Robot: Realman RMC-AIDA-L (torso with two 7-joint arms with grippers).
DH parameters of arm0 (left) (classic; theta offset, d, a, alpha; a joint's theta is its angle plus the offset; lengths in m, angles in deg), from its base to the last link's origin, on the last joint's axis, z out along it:
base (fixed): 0 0 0 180
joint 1: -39.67 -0.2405 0 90
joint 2: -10.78 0 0 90
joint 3: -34.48 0.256 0 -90
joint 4: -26.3 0 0 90
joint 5: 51.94 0.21 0 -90
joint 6: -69.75 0 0 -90
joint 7: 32.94 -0.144 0 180
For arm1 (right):
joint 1: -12.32 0.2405 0 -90
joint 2: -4.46 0 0 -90
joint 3: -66.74 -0.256 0 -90
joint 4: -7.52 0 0 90
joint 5: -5.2 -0.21 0 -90
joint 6: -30.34 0 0 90
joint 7: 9.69 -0.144 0 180
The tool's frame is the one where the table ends.
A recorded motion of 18 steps. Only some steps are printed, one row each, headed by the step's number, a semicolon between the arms.
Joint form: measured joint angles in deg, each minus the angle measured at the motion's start. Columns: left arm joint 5, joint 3, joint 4, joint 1, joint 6, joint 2, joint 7; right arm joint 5, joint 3, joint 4, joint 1, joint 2, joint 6, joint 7.
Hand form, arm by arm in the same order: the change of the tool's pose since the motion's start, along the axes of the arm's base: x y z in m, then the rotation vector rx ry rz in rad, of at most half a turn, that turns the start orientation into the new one. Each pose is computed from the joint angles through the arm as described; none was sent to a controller.
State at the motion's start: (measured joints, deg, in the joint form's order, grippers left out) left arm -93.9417 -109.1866 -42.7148 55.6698 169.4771 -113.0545 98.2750; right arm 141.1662 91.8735 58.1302 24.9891 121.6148 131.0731 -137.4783
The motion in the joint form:
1: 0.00 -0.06 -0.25 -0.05 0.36 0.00 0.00; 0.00 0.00 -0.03 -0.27 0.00 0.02 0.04
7: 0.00 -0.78 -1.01 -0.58 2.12 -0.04 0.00; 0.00 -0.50 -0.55 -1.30 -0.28 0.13 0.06
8: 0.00 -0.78 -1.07 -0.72 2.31 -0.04 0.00; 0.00 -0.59 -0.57 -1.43 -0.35 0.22 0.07
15: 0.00 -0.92 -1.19 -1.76 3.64 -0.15 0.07; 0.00 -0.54 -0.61 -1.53 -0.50 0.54 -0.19
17: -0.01 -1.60 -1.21 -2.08 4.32 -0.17 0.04; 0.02 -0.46 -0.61 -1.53 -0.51 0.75 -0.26
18: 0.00 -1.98 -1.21 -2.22 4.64 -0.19 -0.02; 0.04 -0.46 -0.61 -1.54 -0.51 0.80 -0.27
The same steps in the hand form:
1: 0.0005 -0.0007 0.0007 -0.0021 -0.0006 -0.0016; 0.0009 -0.0019 -0.0001 -0.0004 0.0004 -0.0041
7: 0.0003 -0.0065 0.0034 -0.0107 -0.0113 0.0038; 0.0058 -0.0096 0.0011 0.0037 0.0063 -0.0285
8: 0.0000 -0.0075 0.0034 -0.0129 -0.0123 0.0052; 0.0064 -0.0106 0.0016 0.0043 0.0067 -0.0309
15: -0.0023 -0.0160 0.0026 -0.0295 -0.0263 0.0215; 0.0065 -0.0116 0.0024 0.0002 0.0103 -0.0349
17: -0.0036 -0.0195 0.0036 -0.0294 -0.0355 0.0310; 0.0060 -0.0120 0.0022 -0.0036 0.0128 -0.0343
18: -0.0043 -0.0212 0.0041 -0.0288 -0.0400 0.0353; 0.0060 -0.0121 0.0022 -0.0044 0.0134 -0.0345

